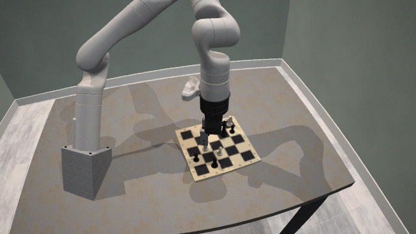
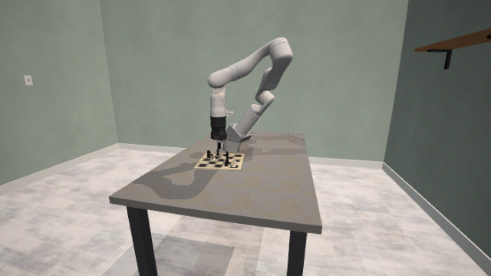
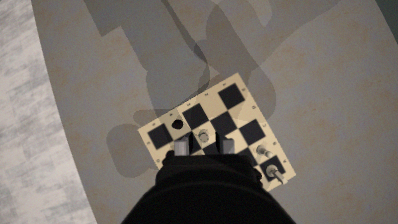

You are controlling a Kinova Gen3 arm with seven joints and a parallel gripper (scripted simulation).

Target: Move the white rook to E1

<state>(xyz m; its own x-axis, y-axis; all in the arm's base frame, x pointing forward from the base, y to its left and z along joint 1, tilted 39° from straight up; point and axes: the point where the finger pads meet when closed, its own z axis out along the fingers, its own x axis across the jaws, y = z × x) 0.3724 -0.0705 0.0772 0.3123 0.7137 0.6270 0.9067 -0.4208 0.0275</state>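
Now: hand 5 cm above the rook. The rest, counted from my hand: small chessboard (6 cm below, 4 cm ahead, 1 cm to the left).
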